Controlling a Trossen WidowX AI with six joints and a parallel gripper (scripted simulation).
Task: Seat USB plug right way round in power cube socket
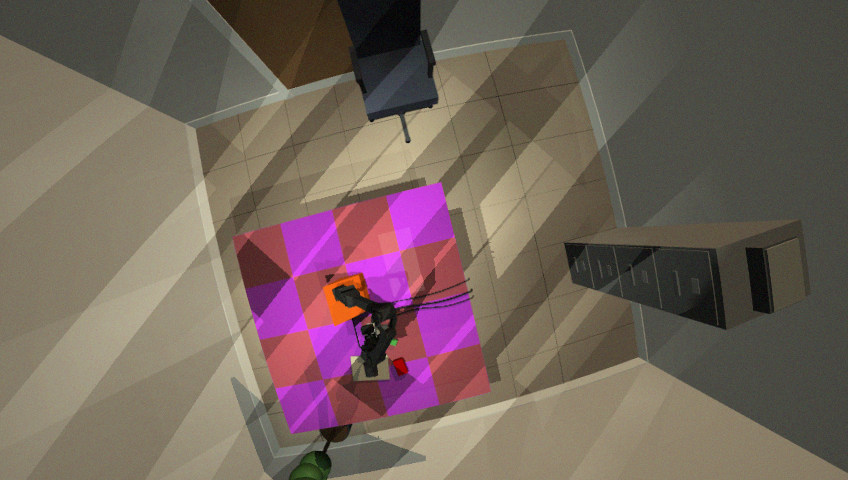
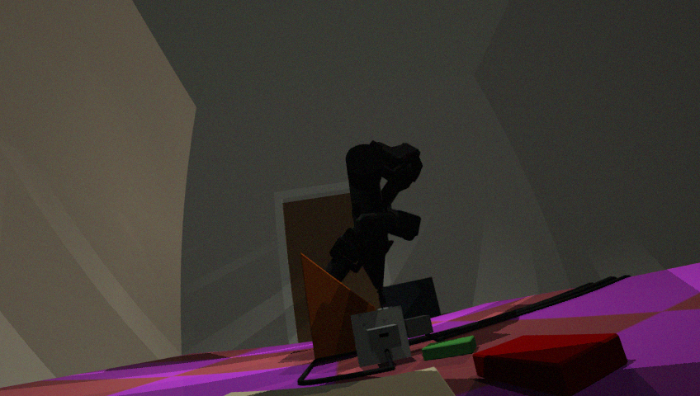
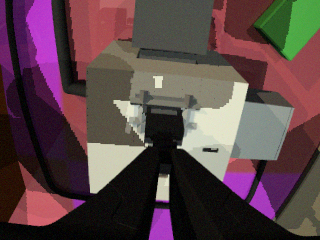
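Now: gripper tip 2 cm above the dark USB plug. Round my gripper tip: pale sheet: 22 cm ahead, 13 cm to the right, 11 cm below; green block: 10 cm ahead, 5 cm to the left, 10 cm below; USB socket: 4 cm below.
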